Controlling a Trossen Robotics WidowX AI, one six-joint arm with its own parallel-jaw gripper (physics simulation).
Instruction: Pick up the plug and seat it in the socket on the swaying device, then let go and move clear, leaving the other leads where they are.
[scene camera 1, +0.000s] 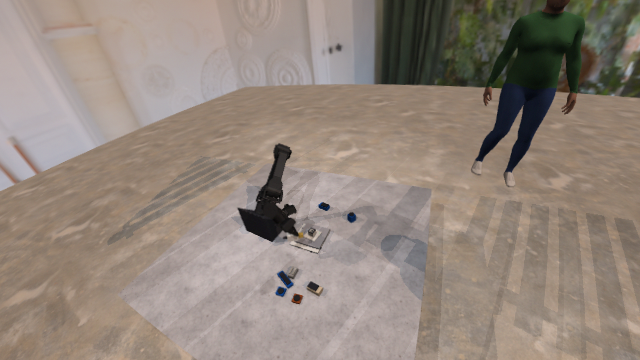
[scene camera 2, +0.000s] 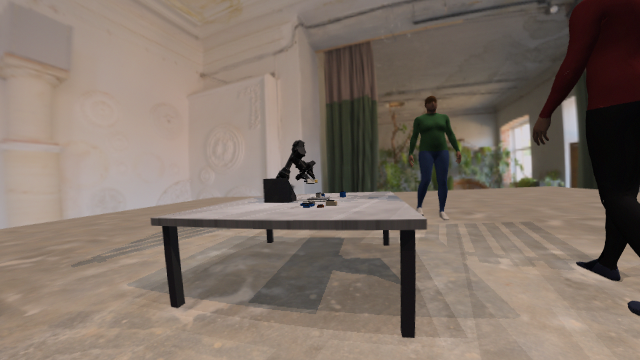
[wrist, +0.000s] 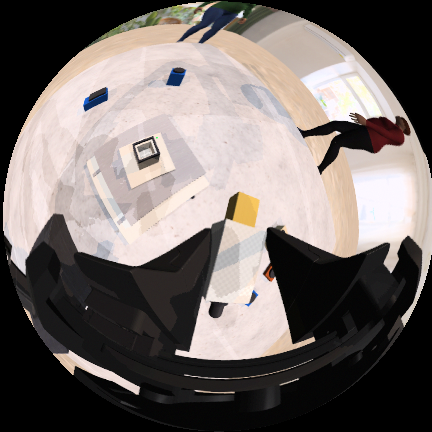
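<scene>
My gripper (wrist: 238, 233) (scene camera 1: 298, 235) is shut on the plug (wrist: 236, 260), a white block with a yellow tip and a short dark stub at its other end. In the wrist view the plug lies between the two black fingers, its yellow tip pointing away past the fingertips. The socket (wrist: 146, 150) (scene camera 1: 312, 231), a black-rimmed square opening, stands on a cream plate on the grey device (wrist: 172, 131) (scene camera 1: 323, 239). In the wrist view the socket is ahead and to the left of the plug, apart from it. Scene camera 2 shows the gripper (scene camera 2: 312, 181) held above the table.
Two blue blocks (wrist: 95, 99) (wrist: 176, 77) with dark tops stand beyond the device. In scene camera 1, a long blue block (scene camera 1: 285, 279), a small blue one (scene camera 1: 281, 291), a grey one (scene camera 1: 293, 272), an orange one (scene camera 1: 297, 298) and a beige one (scene camera 1: 315, 288) lie nearer the camera.
</scene>
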